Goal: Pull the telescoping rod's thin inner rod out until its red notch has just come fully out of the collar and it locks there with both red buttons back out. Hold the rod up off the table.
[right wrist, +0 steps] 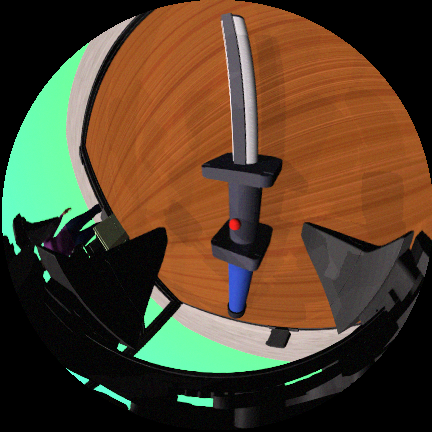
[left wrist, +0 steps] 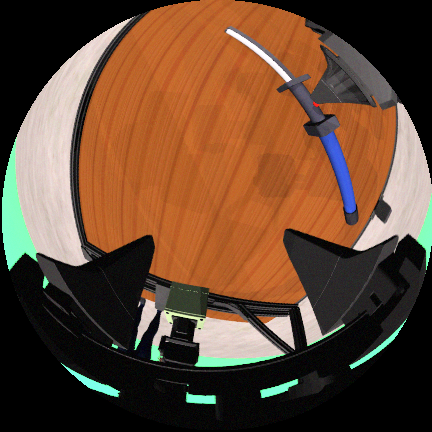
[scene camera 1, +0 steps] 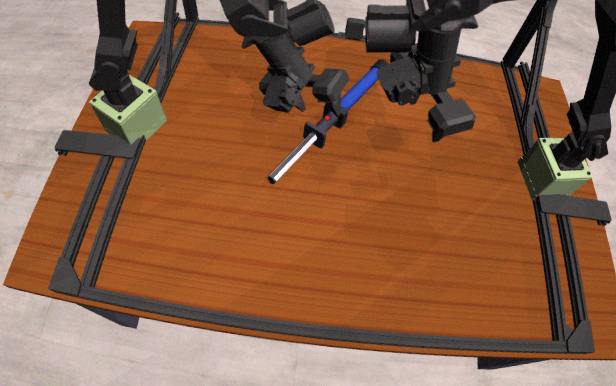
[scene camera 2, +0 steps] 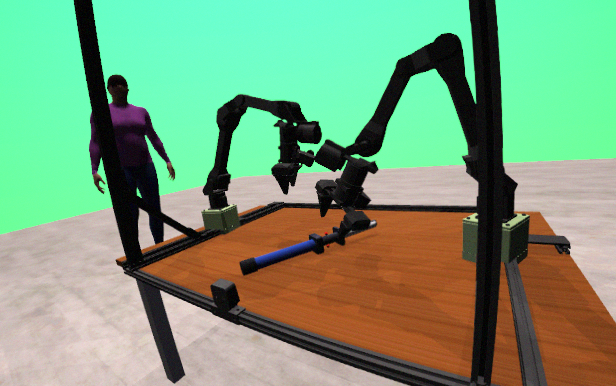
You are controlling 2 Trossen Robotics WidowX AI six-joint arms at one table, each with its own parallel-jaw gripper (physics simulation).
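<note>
The rod lies on the table: blue tube (scene camera 1: pixel 361 89) (scene camera 2: pixel 285 254) (left wrist: pixel 341 165) (right wrist: pixel 240 287), dark flanged collar (scene camera 1: pixel 332 120) (scene camera 2: pixel 330 239) (left wrist: pixel 302 98) (right wrist: pixel 244 200), silver inner rod (scene camera 1: pixel 294 157) (scene camera 2: pixel 369 225) (left wrist: pixel 262 56) (right wrist: pixel 248 100) with a grey stripe. In scene camera 2, red buttons (scene camera 2: pixel 326 234) stick out on both sides; no red notch shows. My right gripper (scene camera 1: pixel 324 110) (scene camera 2: pixel 334 225) (right wrist: pixel 236 232) is open and empty, low over the collar, with its fingers to either side in the right wrist view. My left gripper (scene camera 1: pixel 424 120) (scene camera 2: pixel 288 190) (left wrist: pixel 219 239) is open and empty, higher, beside the blue tube.
A dark metal frame (scene camera 1: pixel 320 325) runs around the wooden table (scene camera 1: pixel 320 250). A small dark block (scene camera 2: pixel 225 294) (right wrist: pixel 278 338) stands at the table edge beyond the tube's capped end. The two grippers are near each other above the rod. A person (scene camera 2: pixel 132 132) stands behind the frame.
</note>
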